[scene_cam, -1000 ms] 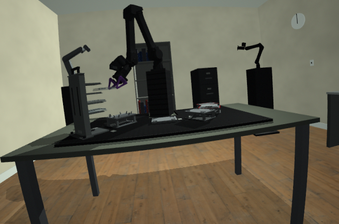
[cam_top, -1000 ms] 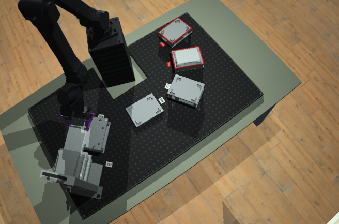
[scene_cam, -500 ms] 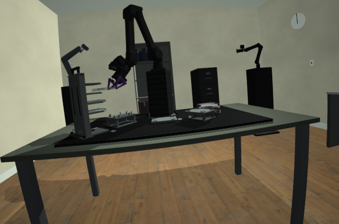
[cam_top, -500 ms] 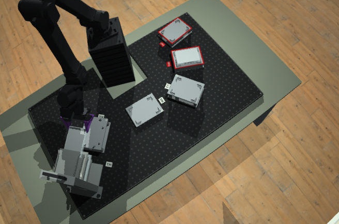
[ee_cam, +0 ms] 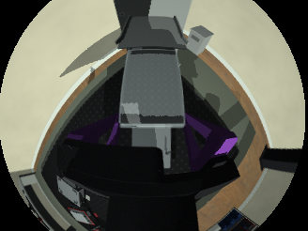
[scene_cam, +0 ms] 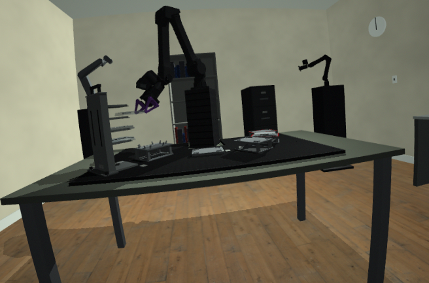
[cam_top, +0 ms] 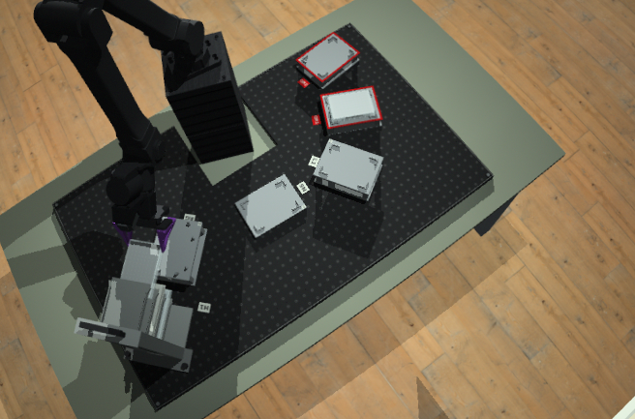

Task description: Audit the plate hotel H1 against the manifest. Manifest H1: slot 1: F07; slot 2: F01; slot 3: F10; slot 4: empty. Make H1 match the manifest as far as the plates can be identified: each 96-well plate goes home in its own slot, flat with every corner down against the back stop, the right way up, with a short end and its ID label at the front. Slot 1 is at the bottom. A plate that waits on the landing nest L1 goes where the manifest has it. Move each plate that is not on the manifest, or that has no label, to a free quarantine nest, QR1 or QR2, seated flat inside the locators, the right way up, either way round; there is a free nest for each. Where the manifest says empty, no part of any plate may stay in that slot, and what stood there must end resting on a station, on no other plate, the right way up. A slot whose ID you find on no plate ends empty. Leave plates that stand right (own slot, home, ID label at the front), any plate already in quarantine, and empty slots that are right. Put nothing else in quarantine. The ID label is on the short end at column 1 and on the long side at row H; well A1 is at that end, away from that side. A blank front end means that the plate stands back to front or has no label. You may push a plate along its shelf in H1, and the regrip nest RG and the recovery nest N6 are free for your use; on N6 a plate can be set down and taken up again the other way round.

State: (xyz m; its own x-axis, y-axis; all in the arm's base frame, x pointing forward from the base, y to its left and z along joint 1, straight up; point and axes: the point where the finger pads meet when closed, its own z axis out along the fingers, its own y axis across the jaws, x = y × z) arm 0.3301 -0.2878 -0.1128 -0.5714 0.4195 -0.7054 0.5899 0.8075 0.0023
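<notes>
Right now the grey 96-well plate is 40 mm ahead of my hand and 30 mm to the right of it. The rest, counted from my hand: plate hotel H1: 170 mm ahead, 130 mm to the right, 80 mm below; recovery nest N6: 50 mm behind, 310 mm to the left, 240 mm below; regrip nest RG: 40 mm behind, 30 mm to the left, 190 mm below.
</notes>
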